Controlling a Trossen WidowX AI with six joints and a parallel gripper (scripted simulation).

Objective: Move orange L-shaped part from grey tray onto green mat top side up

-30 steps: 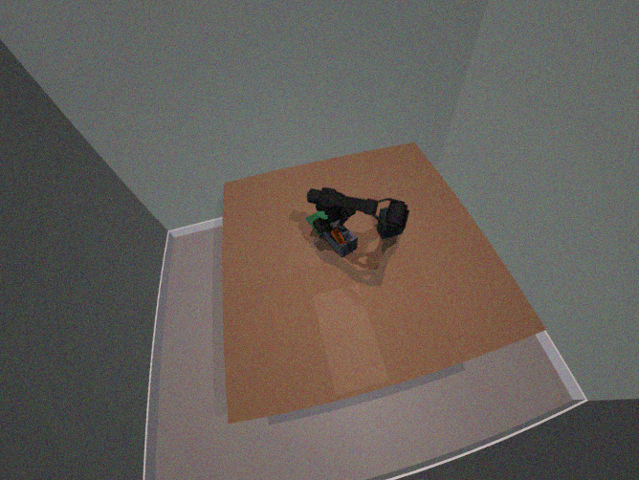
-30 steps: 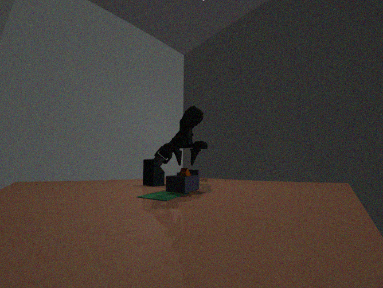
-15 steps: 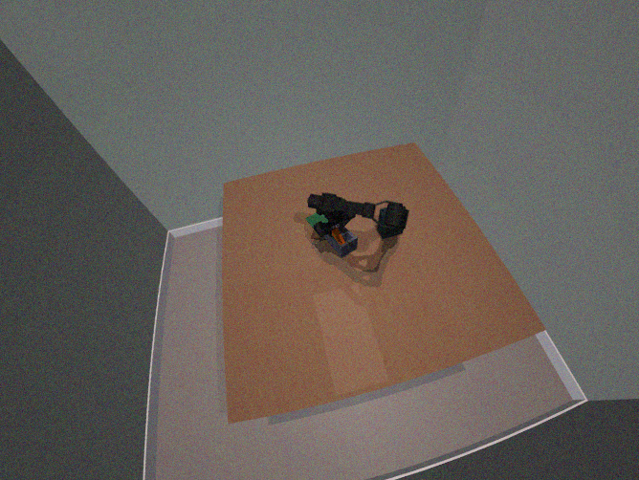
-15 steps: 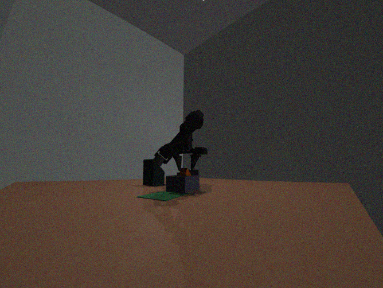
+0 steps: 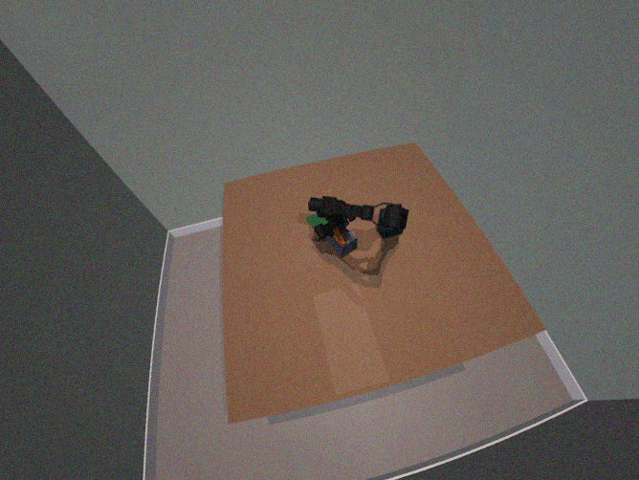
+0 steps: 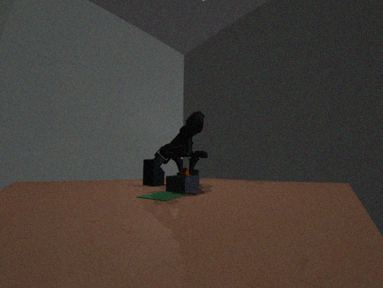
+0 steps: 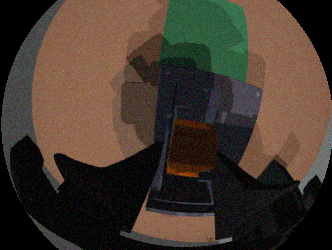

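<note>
My gripper tip is now 140 mm to the left of the green mat, 80 mm above it and 40 mm short of it. Round my gripper tip: orange L-shaped part: 30 mm to the left, 30 mm below, 30 mm behind.
</note>
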